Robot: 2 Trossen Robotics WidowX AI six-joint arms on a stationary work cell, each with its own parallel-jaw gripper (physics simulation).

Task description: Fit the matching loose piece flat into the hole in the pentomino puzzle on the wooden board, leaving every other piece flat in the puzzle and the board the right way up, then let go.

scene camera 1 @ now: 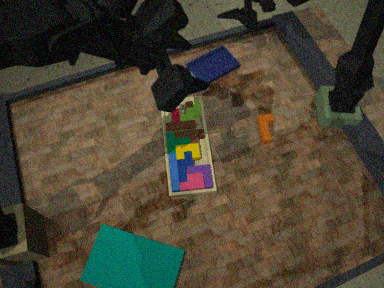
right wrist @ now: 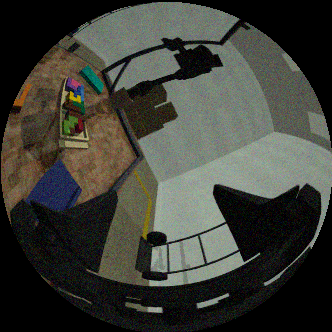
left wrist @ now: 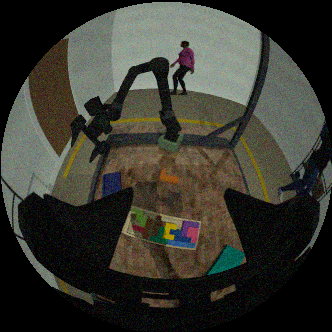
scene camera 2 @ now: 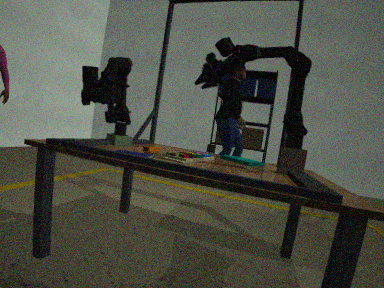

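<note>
An orange L-like piece lies loose on the table. The cream wooden board lies face up, apart from it. Coloured pieces sit in the board; a pale gap shows beside the yellow piece. Brown, green and red pieces sit at the board's other end, where shadow and noise blur their fit. My left gripper is open and empty, high above the table near the board. My right gripper is open and empty, raised away from the board.
A blue flat box lies beyond the board's top end in scene camera 1. A teal slab lies at the lower left there. Dark raised rails border the table.
</note>
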